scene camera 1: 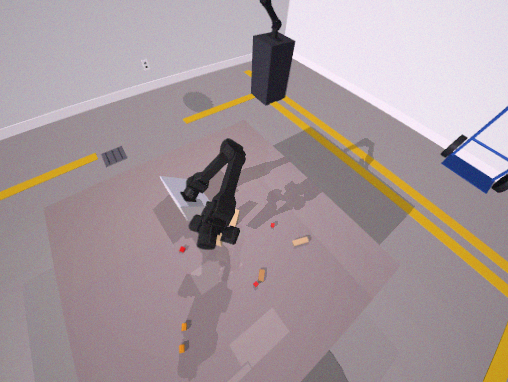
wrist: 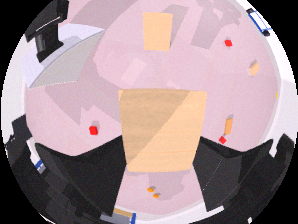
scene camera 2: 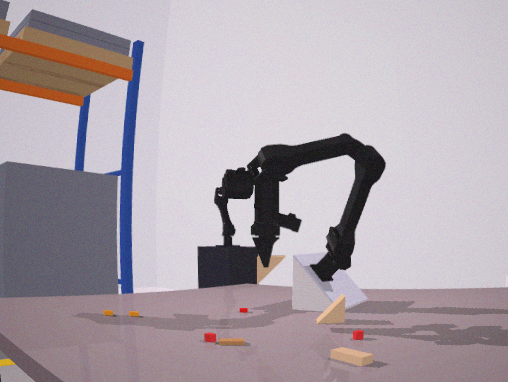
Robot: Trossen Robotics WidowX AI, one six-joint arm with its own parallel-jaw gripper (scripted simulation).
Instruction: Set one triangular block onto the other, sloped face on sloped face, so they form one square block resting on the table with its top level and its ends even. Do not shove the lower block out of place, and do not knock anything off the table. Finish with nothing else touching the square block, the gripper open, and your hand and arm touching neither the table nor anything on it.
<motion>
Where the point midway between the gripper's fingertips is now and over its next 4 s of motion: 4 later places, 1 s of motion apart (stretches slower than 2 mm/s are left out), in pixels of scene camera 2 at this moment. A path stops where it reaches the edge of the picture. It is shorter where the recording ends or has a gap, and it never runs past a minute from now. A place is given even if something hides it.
The gripper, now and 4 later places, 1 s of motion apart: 266, 266; 307, 272; 320, 296; 323, 302; 324, 305
</motion>
